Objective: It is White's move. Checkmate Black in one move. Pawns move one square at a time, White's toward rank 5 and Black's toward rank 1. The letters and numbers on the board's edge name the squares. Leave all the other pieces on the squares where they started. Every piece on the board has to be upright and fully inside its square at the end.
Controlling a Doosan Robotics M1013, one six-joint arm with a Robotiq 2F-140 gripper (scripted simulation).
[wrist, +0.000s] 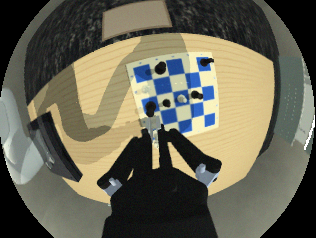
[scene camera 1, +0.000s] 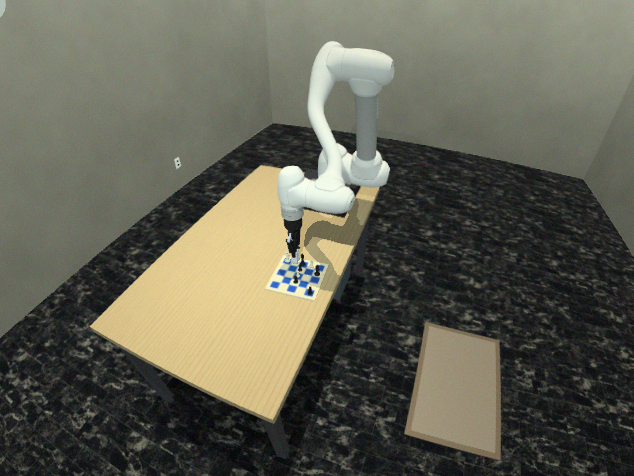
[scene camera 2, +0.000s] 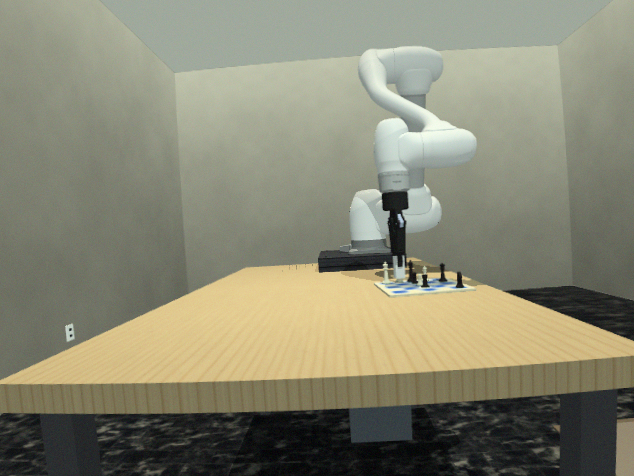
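On scene camera 1 I can see a blue-and-white chessboard [scene camera 1: 282, 279]. Scene camera 2 gives me the chessboard [scene camera 2: 395, 289] too, along with my gripper [scene camera 2: 399, 277]. And in the wrist view there's my gripper [wrist: 154, 122] as well as the chessboard [wrist: 184, 73].
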